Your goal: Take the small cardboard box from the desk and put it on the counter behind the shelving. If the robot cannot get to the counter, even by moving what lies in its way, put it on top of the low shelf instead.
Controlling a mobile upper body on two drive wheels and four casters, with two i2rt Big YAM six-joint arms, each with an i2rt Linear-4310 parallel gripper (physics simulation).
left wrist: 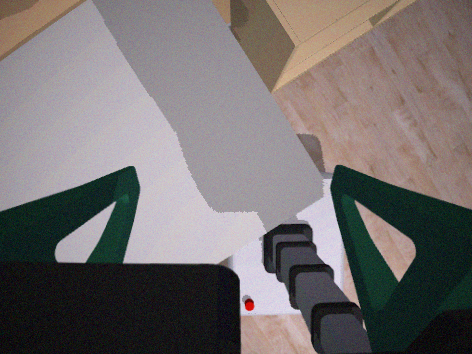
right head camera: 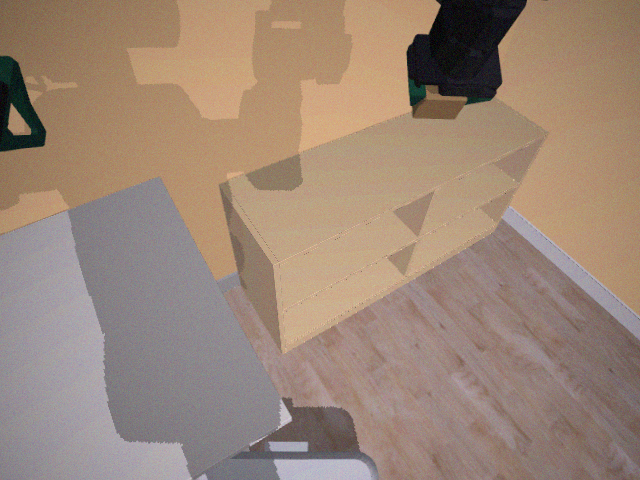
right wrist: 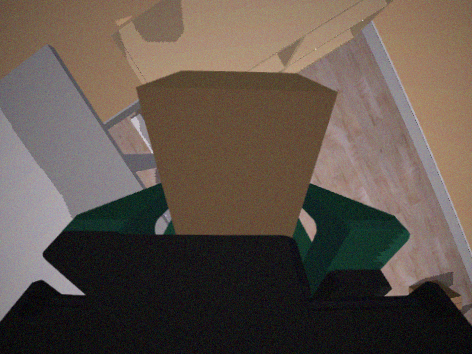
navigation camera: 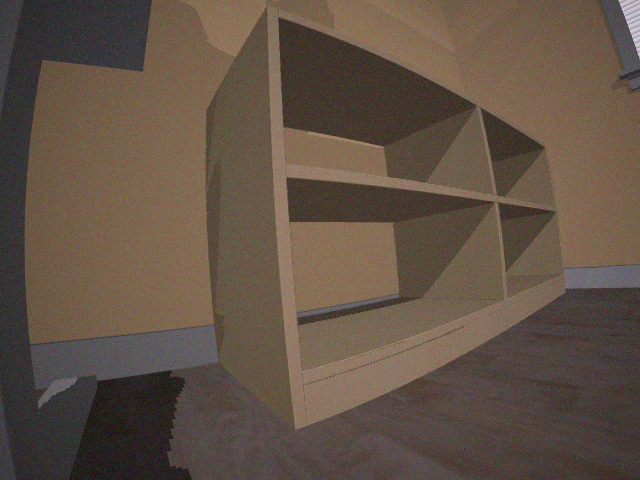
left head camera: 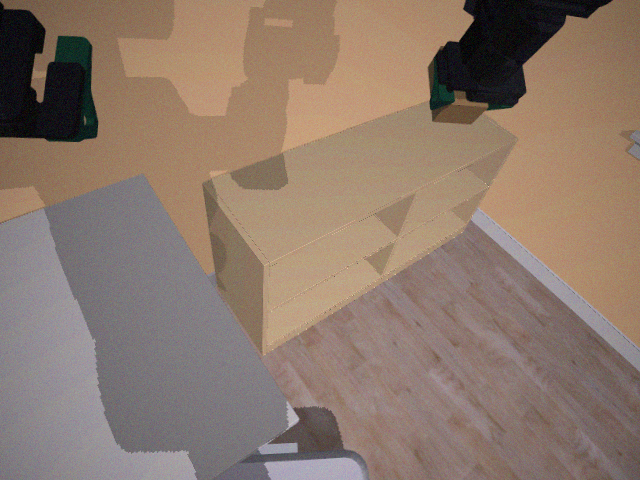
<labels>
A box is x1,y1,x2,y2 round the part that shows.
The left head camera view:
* left gripper: [0,9,97,141]
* right gripper: [430,25,530,110]
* small cardboard box: [428,46,487,123]
</labels>
